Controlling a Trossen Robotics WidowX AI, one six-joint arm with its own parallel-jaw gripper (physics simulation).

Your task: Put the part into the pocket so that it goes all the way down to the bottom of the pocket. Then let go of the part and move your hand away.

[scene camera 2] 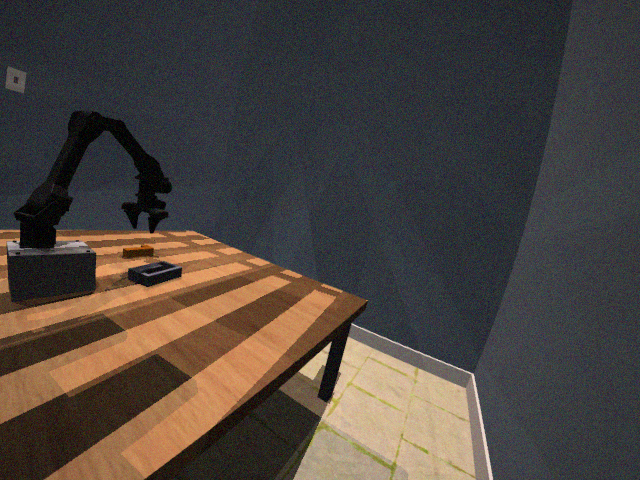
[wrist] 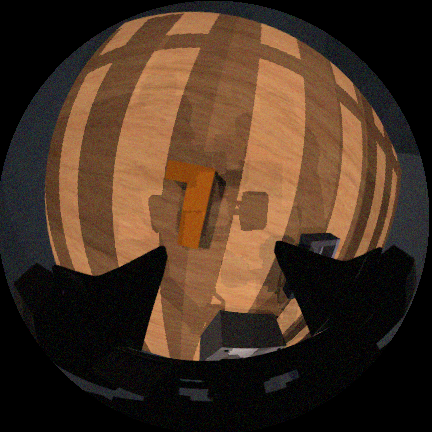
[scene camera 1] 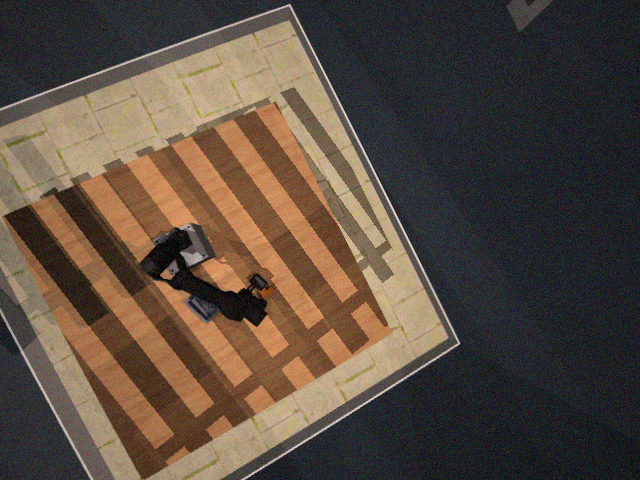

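The orange L-shaped part lies flat on the table, apart from the pocket. The dark grey block with the pocket sits on the table nearer the arm's base; the arm hides some of it in scene camera 1, and a finger covers some of it in the wrist view. My gripper is open and empty, pointing down above the table. In the wrist view the part lies ahead of the fingertips, slightly left of the middle between them.
The arm's grey base box stands on the striped wooden table. Shadows fall across the table top. The table's edge runs beyond the part and the block in scene camera 2.
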